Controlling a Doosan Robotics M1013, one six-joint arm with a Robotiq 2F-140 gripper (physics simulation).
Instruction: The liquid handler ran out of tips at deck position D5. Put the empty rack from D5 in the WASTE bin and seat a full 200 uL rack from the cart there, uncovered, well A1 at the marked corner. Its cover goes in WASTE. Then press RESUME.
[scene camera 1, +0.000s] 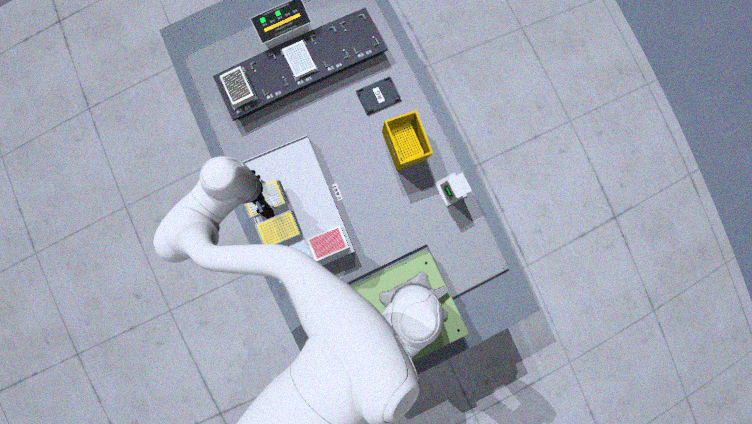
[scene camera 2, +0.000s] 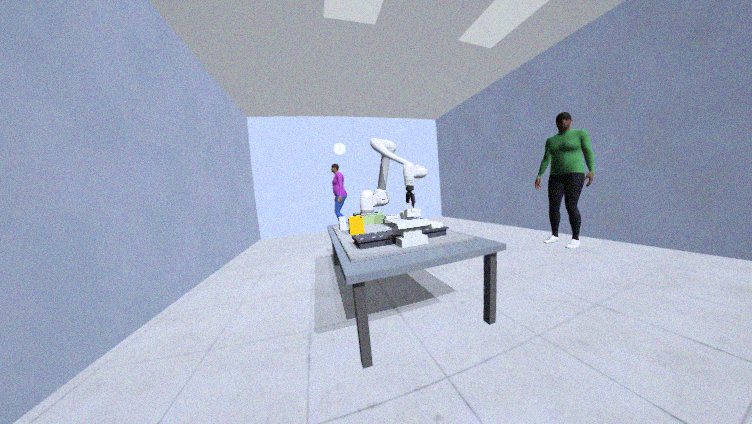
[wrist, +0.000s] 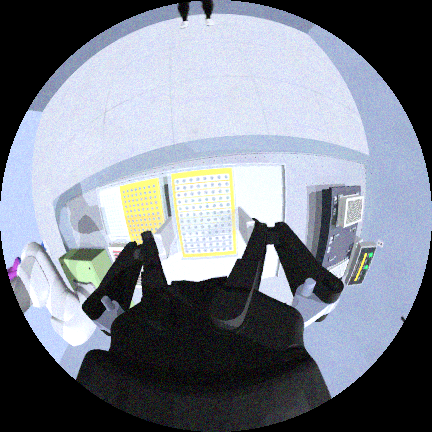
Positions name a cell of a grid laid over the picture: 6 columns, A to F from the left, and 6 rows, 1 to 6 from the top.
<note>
In view: my gripper (wrist: C4), a white box with green button (scene camera 1: D3), a yellow waste bin (scene camera 1: D2) and a cart tray (scene camera 1: C3).
</note>
